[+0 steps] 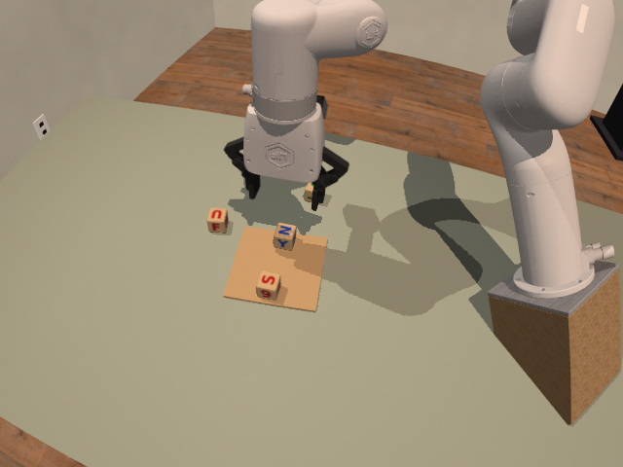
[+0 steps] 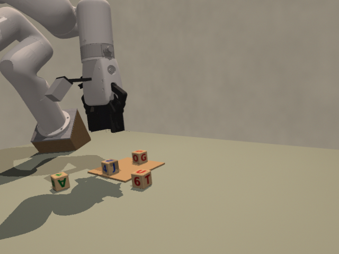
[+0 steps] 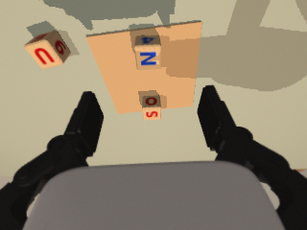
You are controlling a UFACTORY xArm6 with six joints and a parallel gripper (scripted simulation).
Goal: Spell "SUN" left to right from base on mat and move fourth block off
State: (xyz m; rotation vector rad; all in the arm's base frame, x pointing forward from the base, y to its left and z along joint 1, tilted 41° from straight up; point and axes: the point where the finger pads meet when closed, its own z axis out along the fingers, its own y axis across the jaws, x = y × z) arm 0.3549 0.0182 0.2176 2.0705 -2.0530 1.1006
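Now: the U block 12 cm ahead of my hand, 10 cm below it and 2 cm to the right of it. Round my hand: tan mat: 11 cm below, 5 cm to the left, 1 cm ahead; N block: 10 cm below; S block: 10 cm to the left, 10 cm below, 1 cm ahead.
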